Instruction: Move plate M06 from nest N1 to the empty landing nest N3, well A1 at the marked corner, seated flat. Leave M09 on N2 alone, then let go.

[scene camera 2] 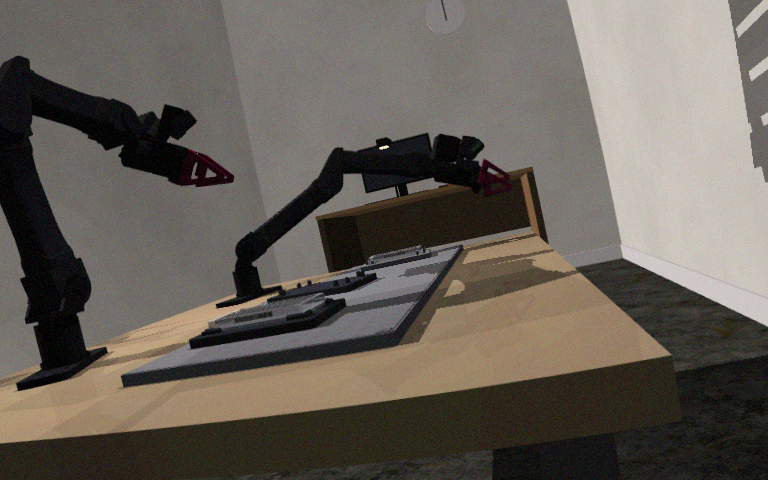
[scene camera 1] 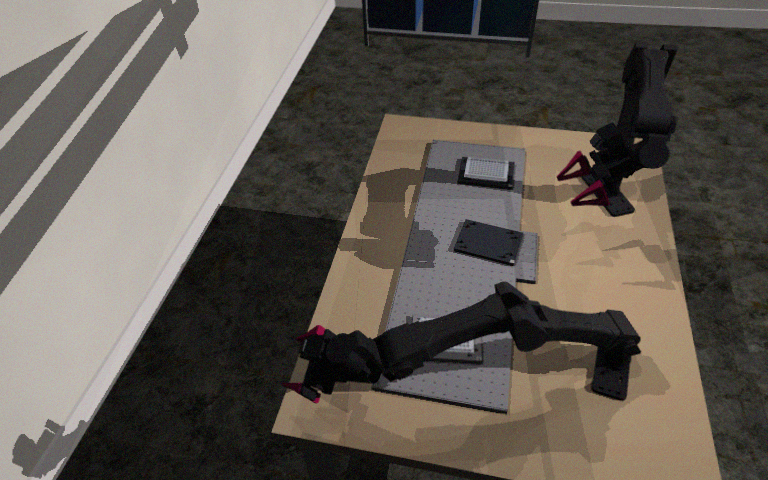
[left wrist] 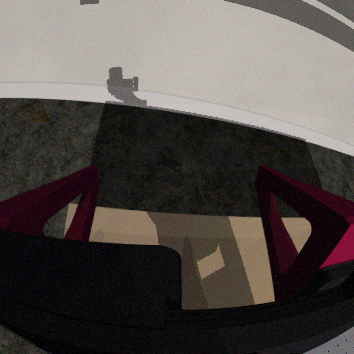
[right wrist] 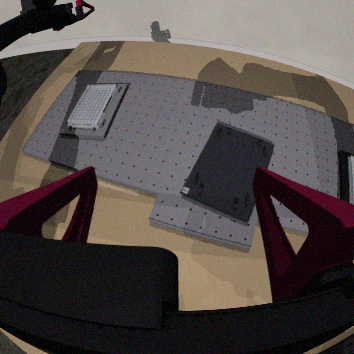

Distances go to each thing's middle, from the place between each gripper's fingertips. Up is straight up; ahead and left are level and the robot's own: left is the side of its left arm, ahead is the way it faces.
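Black nest [scene camera 1: 501, 245]: 150 mm ahead of my right hand, 30 mm to the right of it and 240 mm below it. The black nest is also 360 mm behind my left hand, 540 mm to the right of it and 120 mm below it. Going by its middle, the black nest is nearer to my right hand than to my left hand.
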